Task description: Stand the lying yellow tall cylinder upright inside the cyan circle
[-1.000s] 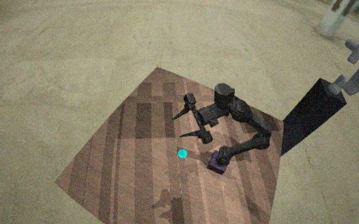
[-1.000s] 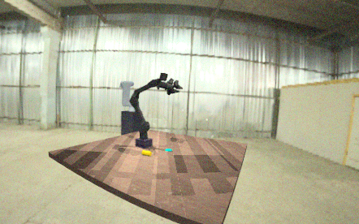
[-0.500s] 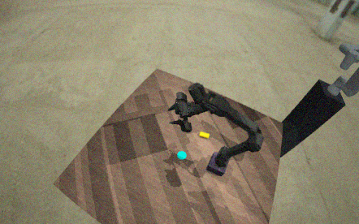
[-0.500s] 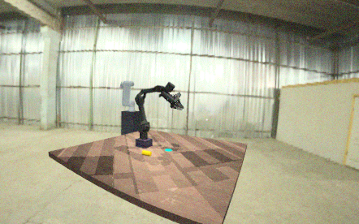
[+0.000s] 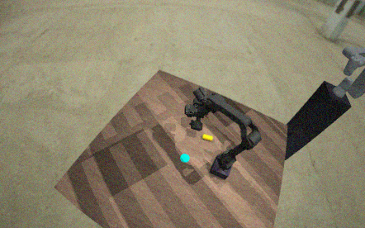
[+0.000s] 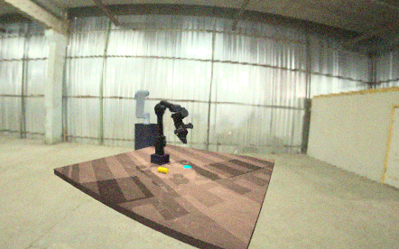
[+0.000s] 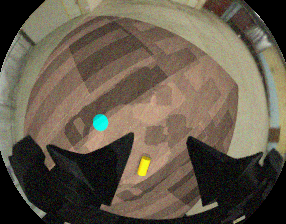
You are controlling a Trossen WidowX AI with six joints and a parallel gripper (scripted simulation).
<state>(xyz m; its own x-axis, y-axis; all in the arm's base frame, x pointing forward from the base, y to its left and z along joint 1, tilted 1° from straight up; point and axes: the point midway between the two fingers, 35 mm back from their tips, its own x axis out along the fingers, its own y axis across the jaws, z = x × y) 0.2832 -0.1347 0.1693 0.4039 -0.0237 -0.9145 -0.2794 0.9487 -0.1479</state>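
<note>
Right now the yellow tall cylinder is 14 cm behind my gripper tip, 5 cm to the right of it and 19 cm below it. From my gripper tip the other things lie so: cyan circle (5 cm behind, 15 cm to the left, 21 cm below).
</note>
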